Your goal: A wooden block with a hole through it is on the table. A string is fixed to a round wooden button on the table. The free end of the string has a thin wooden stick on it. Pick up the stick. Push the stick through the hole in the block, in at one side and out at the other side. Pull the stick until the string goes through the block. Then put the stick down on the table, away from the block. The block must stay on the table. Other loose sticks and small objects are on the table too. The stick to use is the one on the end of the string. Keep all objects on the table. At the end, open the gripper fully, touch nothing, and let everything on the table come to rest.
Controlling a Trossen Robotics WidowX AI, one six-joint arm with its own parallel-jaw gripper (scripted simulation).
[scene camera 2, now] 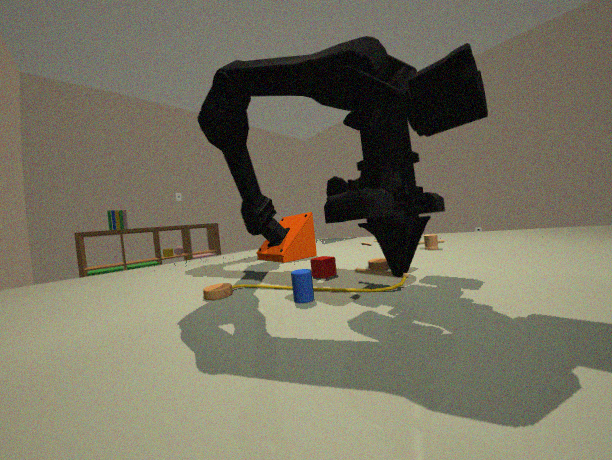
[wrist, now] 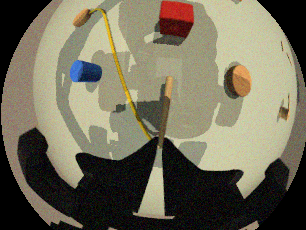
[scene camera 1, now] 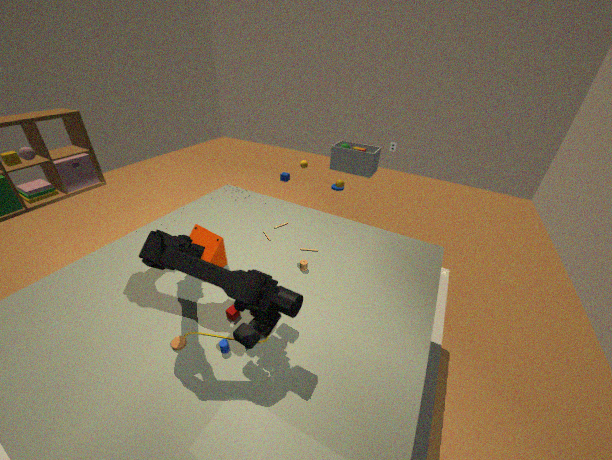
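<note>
Scene camera 2 shows the gripper (scene camera 2: 400, 275). The wrist view shows the gripper (wrist: 160, 140) and a red block (wrist: 176, 25). In scene camera 1 the gripper (scene camera 1: 266, 334) is visible as well.
</note>
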